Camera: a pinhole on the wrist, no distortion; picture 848 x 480 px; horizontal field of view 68.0 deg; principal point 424.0 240.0 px. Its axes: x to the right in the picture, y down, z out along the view. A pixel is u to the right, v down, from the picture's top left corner.
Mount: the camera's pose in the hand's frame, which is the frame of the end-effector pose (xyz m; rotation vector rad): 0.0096 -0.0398 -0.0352 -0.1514 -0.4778 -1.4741
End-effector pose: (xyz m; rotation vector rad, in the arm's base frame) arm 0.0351 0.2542 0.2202 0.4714 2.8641 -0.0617
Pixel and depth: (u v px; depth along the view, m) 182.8 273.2 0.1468
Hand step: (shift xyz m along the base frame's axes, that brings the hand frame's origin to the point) 0.0538 0.0544 -0.0699
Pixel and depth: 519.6 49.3 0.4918
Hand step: 0.3341 -0.0463 -0.3385
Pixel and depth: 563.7 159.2 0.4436
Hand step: 0.2278 -0.0425 -0.3467
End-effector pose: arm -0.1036 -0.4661 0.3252 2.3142 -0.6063 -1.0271
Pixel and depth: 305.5 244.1 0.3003
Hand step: -0.2203 -0.1250 -0.0118
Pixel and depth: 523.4 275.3 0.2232
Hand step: -0.1583 -0.0479 -0.0805
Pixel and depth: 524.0 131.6 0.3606
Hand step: -0.3161 -0.0402 -0.0780
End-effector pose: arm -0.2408 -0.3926 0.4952 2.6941 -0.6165 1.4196
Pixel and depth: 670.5 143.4 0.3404
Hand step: 0.2032 0.0047 -0.2663
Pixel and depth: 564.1 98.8 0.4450
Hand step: 0.2000 -0.0486 -0.3737
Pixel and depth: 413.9 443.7 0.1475
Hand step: 0.0863 -0.0524 -0.0455
